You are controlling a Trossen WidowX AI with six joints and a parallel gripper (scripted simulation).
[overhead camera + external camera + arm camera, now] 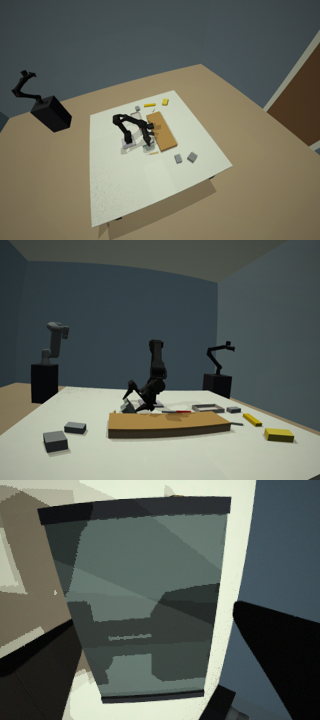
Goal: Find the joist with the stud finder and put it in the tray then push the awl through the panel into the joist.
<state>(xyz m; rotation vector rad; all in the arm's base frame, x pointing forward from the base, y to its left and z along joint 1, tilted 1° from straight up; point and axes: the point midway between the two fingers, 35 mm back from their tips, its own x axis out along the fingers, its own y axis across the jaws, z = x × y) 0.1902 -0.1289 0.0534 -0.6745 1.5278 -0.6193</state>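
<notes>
Right now my gripper tip is 10 mm past the stud finder, 20 mm to the left of it and 20 mm above it. The rest, counted from my gripper tip: wooden-handled pointed tool: 70 mm to the right, 40 mm below; grey tray: 40 mm behind, 470 mm to the left, 30 mm below; red-handled tool: 30 mm behind, 260 mm to the left, 40 mm below.
</notes>
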